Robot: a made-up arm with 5 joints. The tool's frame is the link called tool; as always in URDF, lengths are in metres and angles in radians. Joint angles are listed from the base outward.
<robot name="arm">
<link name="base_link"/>
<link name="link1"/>
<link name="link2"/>
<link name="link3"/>
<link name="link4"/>
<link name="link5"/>
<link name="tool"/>
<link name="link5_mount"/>
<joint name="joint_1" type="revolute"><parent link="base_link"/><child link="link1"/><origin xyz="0.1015 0 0.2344" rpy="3.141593 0 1.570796"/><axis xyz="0 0 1"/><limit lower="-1.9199" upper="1.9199"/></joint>
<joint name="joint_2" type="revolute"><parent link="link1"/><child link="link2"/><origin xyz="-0.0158 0.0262 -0.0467" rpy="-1.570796 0 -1.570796"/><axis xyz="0 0 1"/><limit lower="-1.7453" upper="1.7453"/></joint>
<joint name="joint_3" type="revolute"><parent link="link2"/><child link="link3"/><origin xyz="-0.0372 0.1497 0" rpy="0 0 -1.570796"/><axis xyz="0 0 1"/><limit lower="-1.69" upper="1.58"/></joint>
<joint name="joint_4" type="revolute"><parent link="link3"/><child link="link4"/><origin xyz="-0.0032 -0.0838 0" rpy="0 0 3.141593"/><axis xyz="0 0 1"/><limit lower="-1.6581" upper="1.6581"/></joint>
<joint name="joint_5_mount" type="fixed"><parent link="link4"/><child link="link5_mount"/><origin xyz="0 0.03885 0.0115" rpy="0 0 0"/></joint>
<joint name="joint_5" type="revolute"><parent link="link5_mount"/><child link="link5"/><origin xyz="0 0.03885 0.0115" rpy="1.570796 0 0"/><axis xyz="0 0 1"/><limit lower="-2.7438" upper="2.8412"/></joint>
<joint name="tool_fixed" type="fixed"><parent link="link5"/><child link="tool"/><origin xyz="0 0 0" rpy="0 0 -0.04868"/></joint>
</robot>
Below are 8 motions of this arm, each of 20 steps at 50 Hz.
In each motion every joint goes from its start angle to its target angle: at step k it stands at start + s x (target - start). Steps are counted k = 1, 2, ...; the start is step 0. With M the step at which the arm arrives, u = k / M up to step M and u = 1 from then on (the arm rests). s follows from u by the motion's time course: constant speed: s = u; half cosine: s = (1 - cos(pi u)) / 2; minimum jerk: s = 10 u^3 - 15 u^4 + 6 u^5.
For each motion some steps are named. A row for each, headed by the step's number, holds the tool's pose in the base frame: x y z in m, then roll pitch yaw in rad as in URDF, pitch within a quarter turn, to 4 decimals.
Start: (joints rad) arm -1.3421 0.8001 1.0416 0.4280 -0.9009
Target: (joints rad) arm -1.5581 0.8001 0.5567 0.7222 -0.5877
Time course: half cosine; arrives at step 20
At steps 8, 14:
8: 0.1110 0.1079 0.2124 -0.5006 0.4053 0.4704
14: 0.1018 0.1320 0.2095 -0.3746 0.4092 0.7340

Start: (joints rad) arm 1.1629 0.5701 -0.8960 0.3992 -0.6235
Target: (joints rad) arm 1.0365 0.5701 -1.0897 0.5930 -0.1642
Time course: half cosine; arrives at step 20
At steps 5, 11, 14, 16, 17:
5: 0.2294 -0.2640 0.4134 1.4424 -0.9620 -2.6096
11: 0.2422 -0.2541 0.4198 1.3871 -1.1580 -2.4920
14: 0.2483 -0.2487 0.4229 1.3326 -1.2549 -2.4065
16: 0.2513 -0.2458 0.4244 1.2890 -1.3040 -2.3470
17: 0.2524 -0.2447 0.4250 1.2684 -1.3220 -2.3205

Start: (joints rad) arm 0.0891 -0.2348 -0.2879 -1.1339 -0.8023
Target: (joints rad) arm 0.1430 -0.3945 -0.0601 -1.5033 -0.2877
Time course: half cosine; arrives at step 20
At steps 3, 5, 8, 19, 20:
3: 0.1912 -0.0011 0.5570 -3.0665 0.0695 -2.4081
5: 0.1871 -0.0011 0.5563 -3.0504 0.0926 -2.4587
8: 0.1783 -0.0011 0.5544 -3.0223 0.1481 -2.5673
19: 0.1499 0.0003 0.5453 -3.0073 0.3622 -2.9201
20: 0.1496 0.0003 0.5452 -3.0078 0.3644 -2.9235

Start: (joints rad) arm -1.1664 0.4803 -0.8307 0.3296 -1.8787
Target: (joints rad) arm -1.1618 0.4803 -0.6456 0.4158 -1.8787
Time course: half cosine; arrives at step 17
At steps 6, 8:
6: 0.2074 0.2648 0.4202 1.5128 0.3560 -0.4259
8: 0.2078 0.2652 0.4139 1.4616 0.3546 -0.4445

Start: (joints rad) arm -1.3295 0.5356 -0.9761 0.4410 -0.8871
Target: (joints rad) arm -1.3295 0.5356 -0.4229 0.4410 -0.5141
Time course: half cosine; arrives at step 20
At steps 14, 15, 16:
14: 0.1635 0.2821 0.3611 0.9034 -0.8125 0.2784
15: 0.1632 0.2810 0.3560 0.8473 -0.8125 0.3289
16: 0.1630 0.2800 0.3517 0.7997 -0.8107 0.3723

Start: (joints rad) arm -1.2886 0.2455 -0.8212 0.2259 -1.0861
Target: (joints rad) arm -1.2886 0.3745 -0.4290 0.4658 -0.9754
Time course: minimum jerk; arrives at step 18
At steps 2, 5, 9, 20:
2: 0.1617 0.2334 0.4910 1.9442 -0.4105 -0.4373
5: 0.1637 0.2403 0.4784 1.8440 -0.4363 -0.4001
9: 0.1680 0.2552 0.4389 1.5359 -0.4911 -0.2657
20: 0.1699 0.2616 0.3835 1.0987 -0.4967 -0.0435

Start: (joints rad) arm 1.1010 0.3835 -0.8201 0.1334 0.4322
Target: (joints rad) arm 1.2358 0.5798 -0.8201 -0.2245 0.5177
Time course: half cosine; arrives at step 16
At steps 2, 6, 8, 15, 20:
2: 0.2274 -0.2350 0.4668 -2.2737 -1.0804 1.1065
6: 0.2217 -0.2461 0.4609 -2.3171 -1.0364 1.1004
8: 0.2172 -0.2535 0.4565 -2.3447 -1.0051 1.0922
15: 0.2037 -0.2707 0.4441 -2.4069 -0.9245 1.0600
20: 0.2035 -0.2710 0.4438 -2.4080 -0.9229 1.0592

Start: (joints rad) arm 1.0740 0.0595 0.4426 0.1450 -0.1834
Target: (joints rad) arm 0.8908 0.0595 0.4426 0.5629 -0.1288
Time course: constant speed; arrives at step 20
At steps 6, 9, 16, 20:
6: 0.2140 -0.1690 0.3366 0.2162 -0.7748 -1.3232
9: 0.2167 -0.1629 0.3332 0.1844 -0.7164 -1.2683
16: 0.2215 -0.1480 0.3262 0.1246 -0.5776 -1.1529
20: 0.2233 -0.1392 0.3228 0.0975 -0.4971 -1.0930

